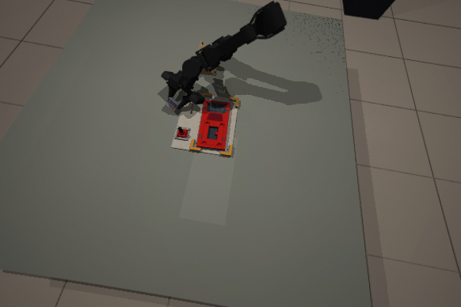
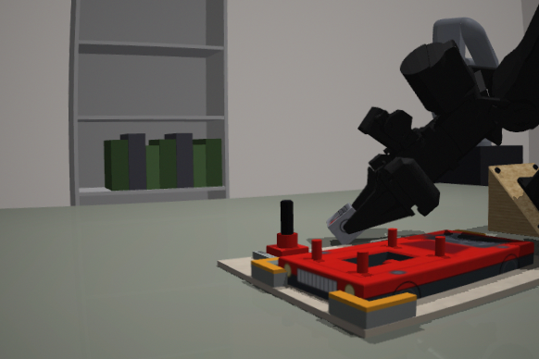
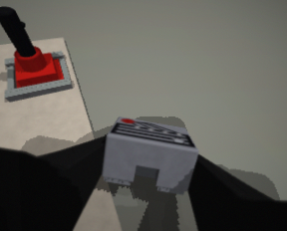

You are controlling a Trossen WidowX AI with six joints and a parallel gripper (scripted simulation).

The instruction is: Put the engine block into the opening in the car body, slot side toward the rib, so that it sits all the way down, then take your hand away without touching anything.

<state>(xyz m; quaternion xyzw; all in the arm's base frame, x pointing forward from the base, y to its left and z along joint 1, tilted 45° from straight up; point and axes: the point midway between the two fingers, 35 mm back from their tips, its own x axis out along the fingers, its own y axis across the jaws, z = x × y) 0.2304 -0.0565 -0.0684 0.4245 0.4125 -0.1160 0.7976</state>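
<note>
Now: gripper tip 1 cm past the grey engine block and 1 cm to the right of it.
</note>
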